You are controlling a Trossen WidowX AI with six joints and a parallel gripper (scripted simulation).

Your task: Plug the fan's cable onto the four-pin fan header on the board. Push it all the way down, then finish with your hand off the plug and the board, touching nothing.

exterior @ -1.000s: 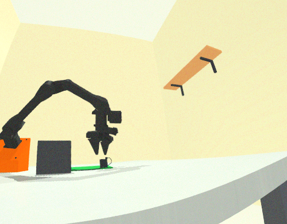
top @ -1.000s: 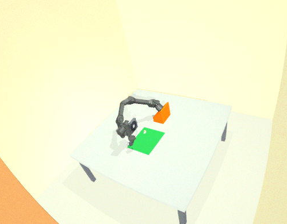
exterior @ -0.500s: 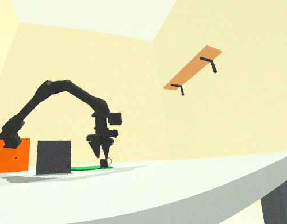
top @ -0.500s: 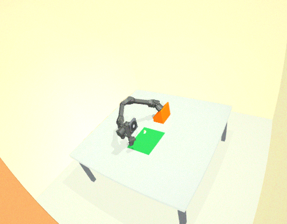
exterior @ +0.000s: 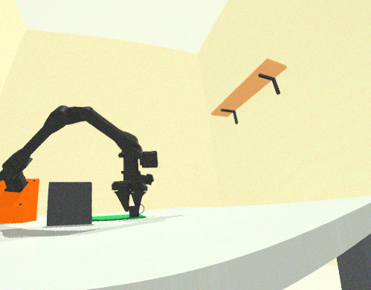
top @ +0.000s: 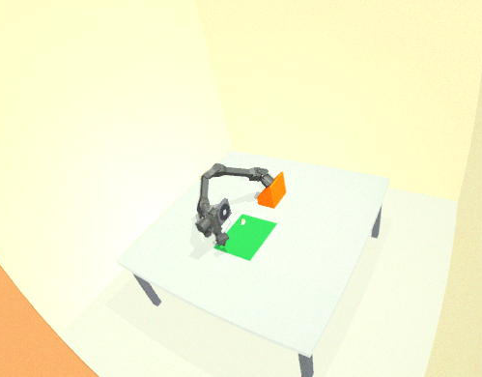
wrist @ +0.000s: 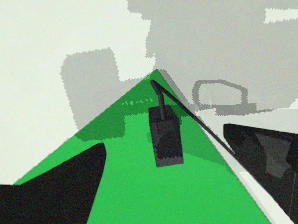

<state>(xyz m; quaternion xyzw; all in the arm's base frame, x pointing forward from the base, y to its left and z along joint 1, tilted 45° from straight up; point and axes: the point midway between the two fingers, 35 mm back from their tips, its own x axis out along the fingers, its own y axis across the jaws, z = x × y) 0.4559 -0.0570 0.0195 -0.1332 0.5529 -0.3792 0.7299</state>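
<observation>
My gripper tip is right at the dark fan plug. The rest, counted from my gripper tip: green board 120 mm behind, 80 mm to the left, 40 mm below; then white four-pin header 200 mm behind, 30 mm below; then dark square fan 180 mm behind, 120 mm to the right, 30 mm above.
</observation>
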